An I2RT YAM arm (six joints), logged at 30 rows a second.
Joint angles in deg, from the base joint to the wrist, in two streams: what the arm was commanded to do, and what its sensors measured. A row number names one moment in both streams.
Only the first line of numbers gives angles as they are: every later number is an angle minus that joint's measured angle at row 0.
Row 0, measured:
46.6, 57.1, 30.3, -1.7, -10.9, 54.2
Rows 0 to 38, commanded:
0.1, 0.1, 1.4, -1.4, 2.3, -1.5
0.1, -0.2, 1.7, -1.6, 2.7, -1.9
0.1, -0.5, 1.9, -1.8, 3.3, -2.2
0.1, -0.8, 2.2, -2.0, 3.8, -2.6
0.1, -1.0, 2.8, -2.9, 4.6, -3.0
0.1, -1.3, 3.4, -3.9, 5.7, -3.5
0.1, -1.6, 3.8, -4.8, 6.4, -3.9
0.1, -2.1, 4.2, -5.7, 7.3, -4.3
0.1, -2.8, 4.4, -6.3, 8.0, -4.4
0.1, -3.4, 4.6, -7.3, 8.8, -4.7
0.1, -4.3, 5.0, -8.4, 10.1, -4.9
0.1, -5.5, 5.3, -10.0, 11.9, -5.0
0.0, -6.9, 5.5, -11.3, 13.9, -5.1
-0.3, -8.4, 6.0, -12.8, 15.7, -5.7
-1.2, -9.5, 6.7, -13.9, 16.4, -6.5
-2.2, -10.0, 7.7, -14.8, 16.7, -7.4
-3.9, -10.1, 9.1, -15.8, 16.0, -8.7
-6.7, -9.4, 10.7, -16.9, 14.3, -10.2
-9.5, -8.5, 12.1, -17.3, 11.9, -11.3
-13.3, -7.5, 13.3, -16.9, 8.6, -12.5
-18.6, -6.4, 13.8, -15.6, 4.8, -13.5
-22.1, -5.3, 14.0, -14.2, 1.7, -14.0
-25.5, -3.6, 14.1, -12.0, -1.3, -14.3
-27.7, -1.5, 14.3, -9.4, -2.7, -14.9
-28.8, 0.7, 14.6, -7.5, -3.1, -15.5
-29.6, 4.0, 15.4, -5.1, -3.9, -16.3
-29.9, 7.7, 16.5, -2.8, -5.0, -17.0
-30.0, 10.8, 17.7, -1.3, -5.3, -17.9
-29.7, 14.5, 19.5, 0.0, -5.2, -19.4
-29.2, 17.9, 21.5, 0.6, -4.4, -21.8
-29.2, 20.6, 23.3, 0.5, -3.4, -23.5
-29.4, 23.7, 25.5, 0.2, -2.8, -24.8
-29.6, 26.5, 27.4, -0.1, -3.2, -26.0
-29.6, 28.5, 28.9, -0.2, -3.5, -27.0
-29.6, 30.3, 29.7, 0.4, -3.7, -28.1
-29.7, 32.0, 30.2, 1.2, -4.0, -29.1
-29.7, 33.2, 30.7, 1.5, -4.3, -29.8
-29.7, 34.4, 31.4, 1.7, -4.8, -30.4
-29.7, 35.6, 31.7, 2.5, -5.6, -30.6
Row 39, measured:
-29.7, 33.6, 30.6, -0.2, -3.7, -26.6
